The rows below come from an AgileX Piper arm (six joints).
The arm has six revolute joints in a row. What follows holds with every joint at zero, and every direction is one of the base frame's. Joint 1 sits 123.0 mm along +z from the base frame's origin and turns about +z. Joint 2 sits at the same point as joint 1 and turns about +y. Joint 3 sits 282.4 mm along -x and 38.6 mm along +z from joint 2 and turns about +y. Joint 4 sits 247.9 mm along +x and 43.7 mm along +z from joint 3 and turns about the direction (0.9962, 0, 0.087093). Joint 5 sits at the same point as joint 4 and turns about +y. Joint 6 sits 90.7 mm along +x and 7.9 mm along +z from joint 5 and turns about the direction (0.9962, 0, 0.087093). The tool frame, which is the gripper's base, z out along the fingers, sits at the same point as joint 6; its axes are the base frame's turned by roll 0.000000, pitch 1.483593 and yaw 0.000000 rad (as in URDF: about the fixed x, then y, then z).
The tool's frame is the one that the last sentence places.
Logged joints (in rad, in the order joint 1, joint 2, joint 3, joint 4, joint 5, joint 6), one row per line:
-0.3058 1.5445 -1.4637 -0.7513 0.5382 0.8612
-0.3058 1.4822 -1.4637 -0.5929 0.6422 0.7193
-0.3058 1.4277 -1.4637 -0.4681 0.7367 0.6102
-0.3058 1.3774 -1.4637 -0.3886 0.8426 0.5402
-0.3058 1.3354 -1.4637 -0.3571 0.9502 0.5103
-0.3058 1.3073 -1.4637 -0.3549 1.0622 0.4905
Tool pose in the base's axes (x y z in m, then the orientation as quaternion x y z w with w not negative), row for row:
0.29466 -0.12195 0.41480 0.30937 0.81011 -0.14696 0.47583
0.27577 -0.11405 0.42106 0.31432 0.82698 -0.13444 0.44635
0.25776 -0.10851 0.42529 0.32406 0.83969 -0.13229 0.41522
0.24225 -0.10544 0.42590 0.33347 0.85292 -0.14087 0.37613
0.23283 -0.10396 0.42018 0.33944 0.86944 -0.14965 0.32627
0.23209 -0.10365 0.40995 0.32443 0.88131 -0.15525 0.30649
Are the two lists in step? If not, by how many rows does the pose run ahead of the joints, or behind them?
The pose runs 2 rows ahead of the joints: the pose in row i belongs to the joints in row i + 2.
